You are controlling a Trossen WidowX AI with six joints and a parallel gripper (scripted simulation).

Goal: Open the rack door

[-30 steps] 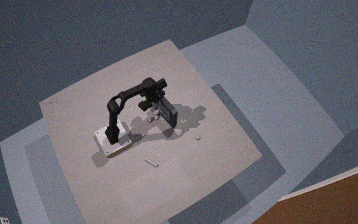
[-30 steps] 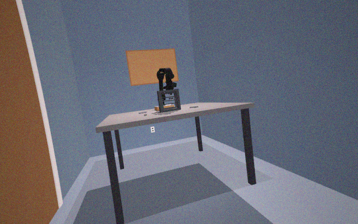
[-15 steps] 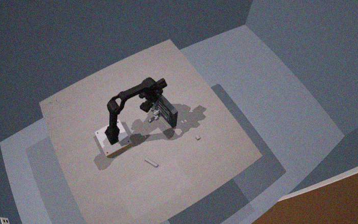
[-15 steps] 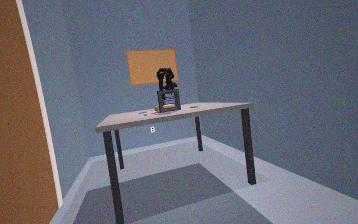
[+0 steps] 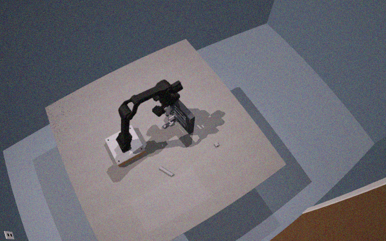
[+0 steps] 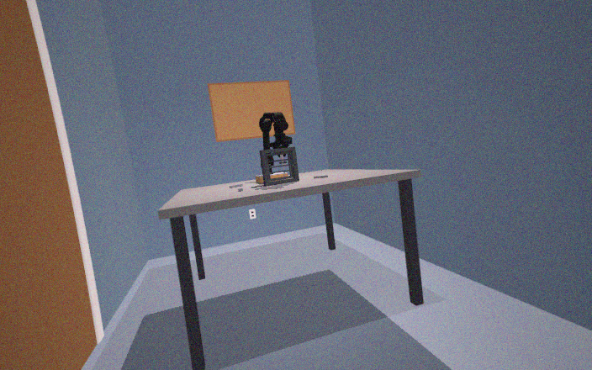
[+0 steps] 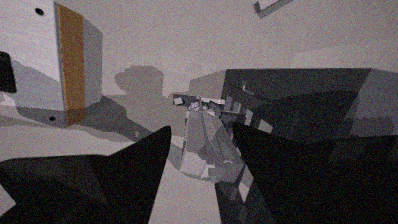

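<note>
My gripper tip is 3 cm above the pale handle and 1 cm to the left of it.
</note>
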